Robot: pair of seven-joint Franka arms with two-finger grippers.
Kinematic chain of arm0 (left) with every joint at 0, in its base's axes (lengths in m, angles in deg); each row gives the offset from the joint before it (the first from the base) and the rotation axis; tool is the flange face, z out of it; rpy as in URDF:
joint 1: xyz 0 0 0.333 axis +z
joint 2: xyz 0 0 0 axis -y
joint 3: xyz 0 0 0.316 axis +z
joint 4: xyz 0.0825 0 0 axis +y
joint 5: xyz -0.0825 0 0.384 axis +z
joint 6: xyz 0 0 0 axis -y
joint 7: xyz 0.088 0 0 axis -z
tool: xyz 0 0 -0.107 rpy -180 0 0
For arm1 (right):
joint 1: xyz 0 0 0.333 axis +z
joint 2: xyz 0 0 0 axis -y
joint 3: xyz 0 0 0.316 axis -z
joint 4: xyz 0.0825 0 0 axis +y
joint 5: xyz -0.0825 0 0.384 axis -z
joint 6: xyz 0 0 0 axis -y
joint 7: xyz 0.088 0 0 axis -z
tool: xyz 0 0 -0.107 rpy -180 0 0
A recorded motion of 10 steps. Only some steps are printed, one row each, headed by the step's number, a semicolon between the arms.
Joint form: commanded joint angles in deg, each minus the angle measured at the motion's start. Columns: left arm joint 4, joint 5, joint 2, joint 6, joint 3, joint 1, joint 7; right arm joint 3, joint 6, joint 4, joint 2, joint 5, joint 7, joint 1.
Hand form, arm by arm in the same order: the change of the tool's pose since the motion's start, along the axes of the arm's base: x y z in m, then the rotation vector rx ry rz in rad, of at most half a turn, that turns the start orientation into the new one. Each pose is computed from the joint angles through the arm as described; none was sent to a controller.
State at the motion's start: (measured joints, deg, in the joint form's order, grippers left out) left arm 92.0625 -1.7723 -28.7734 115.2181 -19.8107 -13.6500 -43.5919; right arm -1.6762 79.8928 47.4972 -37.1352 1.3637 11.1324 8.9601
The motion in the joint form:
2: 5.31 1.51 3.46 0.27 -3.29 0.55 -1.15; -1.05 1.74 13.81 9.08 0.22 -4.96 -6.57
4: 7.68 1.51 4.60 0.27 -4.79 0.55 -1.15; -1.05 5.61 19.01 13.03 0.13 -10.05 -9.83
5: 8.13 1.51 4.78 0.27 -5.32 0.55 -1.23; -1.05 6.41 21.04 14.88 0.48 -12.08 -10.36
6: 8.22 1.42 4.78 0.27 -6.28 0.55 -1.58; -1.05 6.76 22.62 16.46 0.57 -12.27 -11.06
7: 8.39 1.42 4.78 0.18 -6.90 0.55 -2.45; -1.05 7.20 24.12 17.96 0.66 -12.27 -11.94
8: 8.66 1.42 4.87 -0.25 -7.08 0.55 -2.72; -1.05 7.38 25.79 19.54 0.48 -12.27 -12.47
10: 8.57 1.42 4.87 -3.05 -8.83 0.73 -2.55; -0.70 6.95 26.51 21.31 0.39 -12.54 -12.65
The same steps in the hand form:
2: -0.0364 -0.0156 0.0022 0.0289 0.0083 -0.0494; -0.0242 -0.0718 0.0028 0.0032 0.0532 -0.0083
4: -0.0555 -0.0248 -0.0015 0.0368 0.0246 -0.0804; -0.0325 -0.1088 0.0126 0.0136 0.0087 0.0258
5: -0.0606 -0.0284 -0.0021 0.0372 0.0286 -0.0889; -0.0393 -0.1152 0.0187 0.0090 -0.0015 0.0528
6: -0.0669 -0.0361 -0.0011 0.0316 0.0323 -0.0978; -0.0458 -0.1230 0.0245 0.0064 -0.0076 0.0445
7: -0.0716 -0.0407 -0.0013 0.0328 0.0382 -0.0938; -0.0521 -0.1327 0.0299 0.0034 -0.0152 0.0297
8: -0.0746 -0.0413 -0.0027 0.0392 0.0471 -0.0944; -0.0595 -0.1377 0.0344 0.0052 -0.0168 0.0209
10: -0.0889 -0.0505 -0.0020 0.0544 0.0860 -0.1316; -0.0685 -0.1422 0.0475 0.0036 -0.0274 0.0167

